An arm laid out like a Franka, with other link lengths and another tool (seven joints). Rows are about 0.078 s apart.
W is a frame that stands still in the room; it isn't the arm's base.
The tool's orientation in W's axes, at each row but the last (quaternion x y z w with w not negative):
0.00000 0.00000 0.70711 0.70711
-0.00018 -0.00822 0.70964 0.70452
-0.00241 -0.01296 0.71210 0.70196
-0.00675 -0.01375 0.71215 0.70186
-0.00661 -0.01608 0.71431 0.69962
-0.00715 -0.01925 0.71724 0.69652
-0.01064 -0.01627 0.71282 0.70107
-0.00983 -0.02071 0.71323 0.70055
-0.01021 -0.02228 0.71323 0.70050
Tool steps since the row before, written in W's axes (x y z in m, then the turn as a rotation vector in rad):
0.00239 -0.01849 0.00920 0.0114 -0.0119 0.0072
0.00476 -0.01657 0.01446 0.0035 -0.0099 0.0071
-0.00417 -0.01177 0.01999 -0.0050 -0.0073 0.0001
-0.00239 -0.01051 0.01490 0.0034 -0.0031 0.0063
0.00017 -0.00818 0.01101 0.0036 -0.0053 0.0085
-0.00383 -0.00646 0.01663 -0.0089 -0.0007 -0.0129
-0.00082 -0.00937 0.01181 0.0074 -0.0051 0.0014
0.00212 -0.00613 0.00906 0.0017 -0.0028 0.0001
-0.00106 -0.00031 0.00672 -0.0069 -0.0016 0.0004
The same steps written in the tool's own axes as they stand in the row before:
-0.01849 -0.00239 0.00920 -0.0119 -0.0114 0.0072
-0.01644 -0.00481 0.01459 -0.0098 -0.0035 0.0072
-0.01141 0.00390 0.02025 -0.0072 0.0051 0.0003
-0.01033 0.00211 0.01507 -0.0031 -0.0035 0.0062
-0.00804 -0.00036 0.01111 -0.0053 -0.0038 0.0085
-0.00607 0.00339 0.01687 -0.0006 0.0094 -0.0125
-0.00926 0.00052 0.01191 -0.0052 -0.0074 0.0012
-0.00603 -0.00240 0.00906 -0.0028 -0.0017 0.0001
-0.00018 0.00075 0.00677 -0.0015 0.0069 0.0007

